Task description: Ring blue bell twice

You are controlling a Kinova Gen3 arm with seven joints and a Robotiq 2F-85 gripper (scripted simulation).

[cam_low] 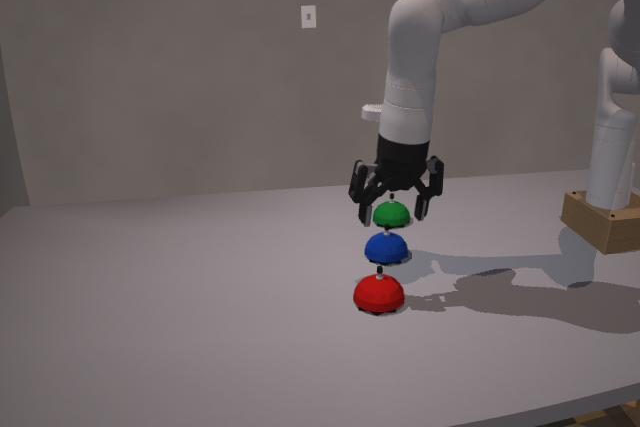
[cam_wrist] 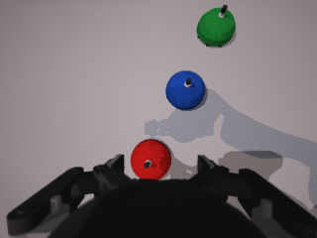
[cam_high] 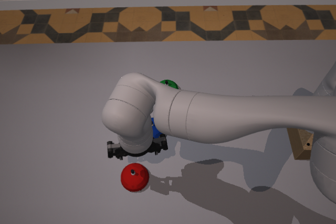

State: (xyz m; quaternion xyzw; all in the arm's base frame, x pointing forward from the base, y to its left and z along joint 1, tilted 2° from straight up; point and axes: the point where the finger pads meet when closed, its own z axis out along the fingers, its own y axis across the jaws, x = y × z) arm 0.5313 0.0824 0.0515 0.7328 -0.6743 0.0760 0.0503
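Right now the blue bell is 3 cm behind my hand, 13 cm to the right of it and 10 cm below it. Round my hand: green bell: 9 cm behind, 28 cm to the right, 10 cm below; red bell: 3 cm ahead, 2 cm to the left, 10 cm below.
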